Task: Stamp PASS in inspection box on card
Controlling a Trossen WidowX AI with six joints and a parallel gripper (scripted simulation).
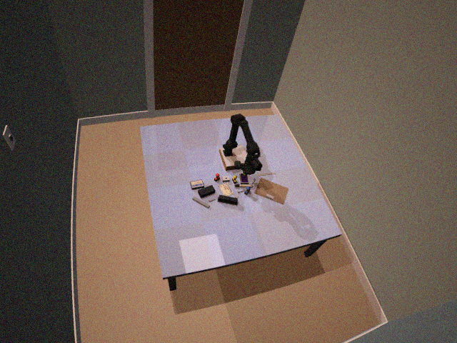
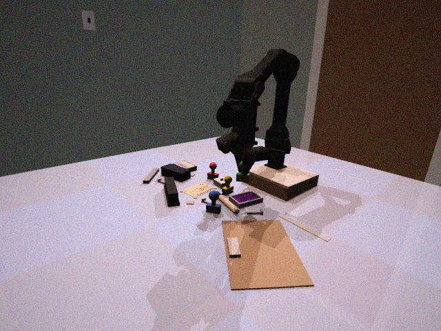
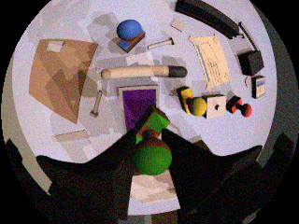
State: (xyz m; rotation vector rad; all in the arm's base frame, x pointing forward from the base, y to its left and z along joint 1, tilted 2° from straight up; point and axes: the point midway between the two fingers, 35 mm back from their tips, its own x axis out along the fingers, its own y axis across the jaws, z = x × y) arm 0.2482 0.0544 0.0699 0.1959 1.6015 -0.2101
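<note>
Now: the card 60 mm ahead of my gripper tip, 150 mm to the right of it and 90 mm below it. The rest, counted from my gripper tip: purple ink pad (10 mm behind, 10 mm to the left, 90 mm below); then green-knobbed stamp (right at my gripper tip); then yellow-knobbed stamp (10 mm behind, 70 mm to the right, 70 mm below).
</note>
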